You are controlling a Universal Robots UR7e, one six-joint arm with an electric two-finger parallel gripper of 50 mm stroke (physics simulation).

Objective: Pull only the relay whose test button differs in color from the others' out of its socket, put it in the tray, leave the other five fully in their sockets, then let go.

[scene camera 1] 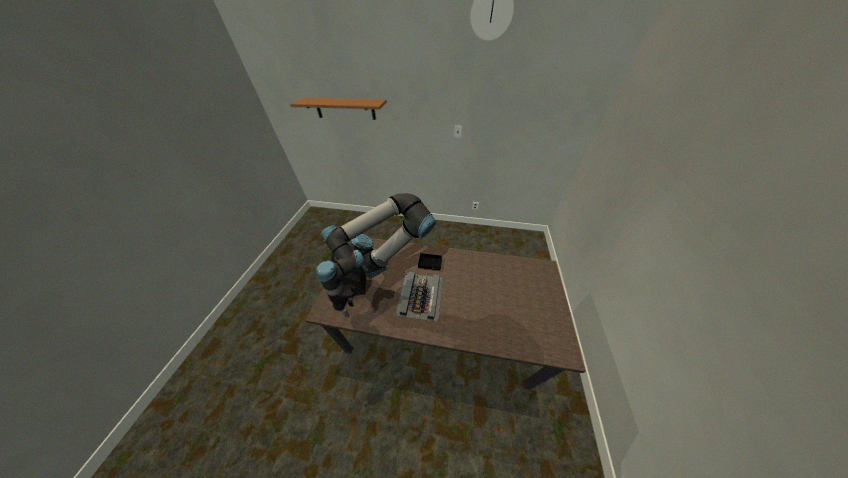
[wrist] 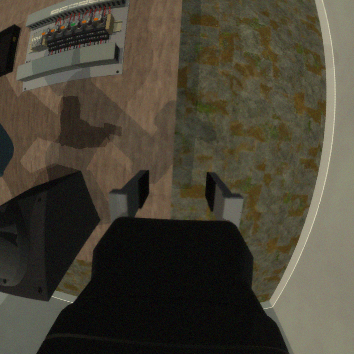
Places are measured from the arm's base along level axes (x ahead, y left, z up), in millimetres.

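Where they show: gripper, fingertip midpoint: [scene camera 1: 349, 310] [wrist: 176, 182]; arm's base, origin of the base link: [wrist: 8, 249].
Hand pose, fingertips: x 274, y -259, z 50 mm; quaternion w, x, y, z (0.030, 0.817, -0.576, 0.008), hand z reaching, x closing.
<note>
Each offset is from my fingertips to the top centre of the thing. "spot": to the spot under its first point. Level surfaces: height alone.
The relay with a green test button @(dz -207, dx +210, dy +329 mm) [wrist: 74, 24] sits in the row on the grey panel [scene camera 1: 406, 296] [wrist: 112, 70]; the other buttons that show, such as one orange button @(dz -207, dx +230, dy +274 mm) [wrist: 96, 20], are orange. In the scene view the buttons are too small to tell apart. The relays look upright in their sockets; exact seating is too small to judge. The black tray @(spot: dz -257, dx +146, dy +591 mm) [scene camera 1: 429, 267] [wrist: 15, 42] lies behind the panel in the scene view and is cut off at the left edge in the wrist view. My gripper [scene camera 1: 348, 307] [wrist: 176, 182] is open and empty, high near the table's left front edge, away from the panel.
The panel and tray rest on the brown table @(dz -277 mm) [scene camera 1: 504, 296] [wrist: 145, 107]. Grey wire ducts flank the relay row. A dark block-shaped body [wrist: 65, 225] stands left of the gripper in the wrist view. A wooden shelf [scene camera 1: 338, 103] hangs on the back wall.
</note>
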